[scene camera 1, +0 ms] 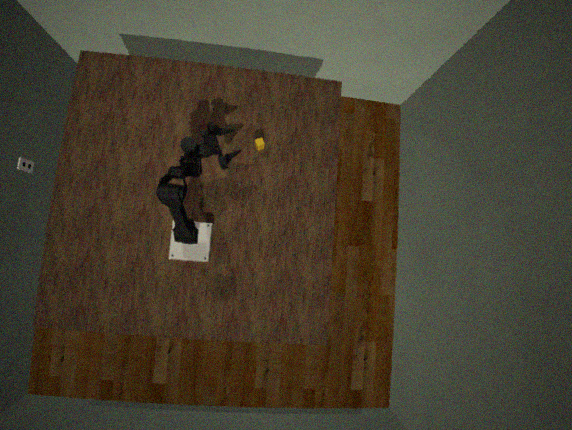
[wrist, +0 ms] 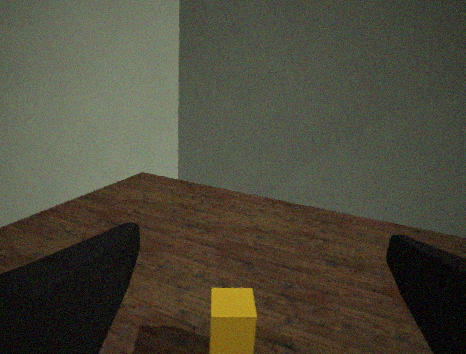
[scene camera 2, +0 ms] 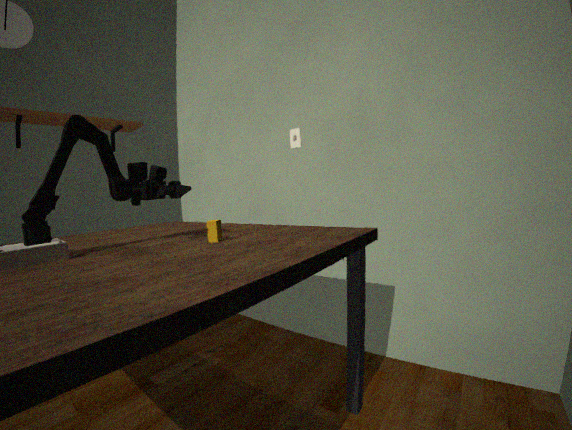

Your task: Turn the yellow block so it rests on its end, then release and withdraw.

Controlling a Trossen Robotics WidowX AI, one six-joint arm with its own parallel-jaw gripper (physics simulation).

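The yellow block (scene camera 1: pixel 259 144) (scene camera 2: pixel 214 231) (wrist: pixel 232 320) stands upright on its end on the table (scene camera 1: pixel 280 240) (scene camera 2: pixel 165 280) (wrist: pixel 280 235). Its lower part is cut off by the bottom edge of the wrist view. My gripper (scene camera 1: pixel 240 139) (scene camera 2: pixel 190 189) (wrist: pixel 265 241) is open, with nothing between its fingers. It is above the table, higher than the block's top and back from it on the arm's side, apart from the block. In the wrist view the block shows low in the picture, between the two spread fingers.
The arm's white base plate (scene camera 1: pixel 190 253) (scene camera 2: pixel 60 250) sits on the table. The table's far corner (scene camera 2: pixel 372 233) (wrist: pixel 143 176) lies beyond the block. Walls stand beyond the table, and a wooden shelf (scene camera 2: pixel 50 118) hangs on the wall behind the arm.
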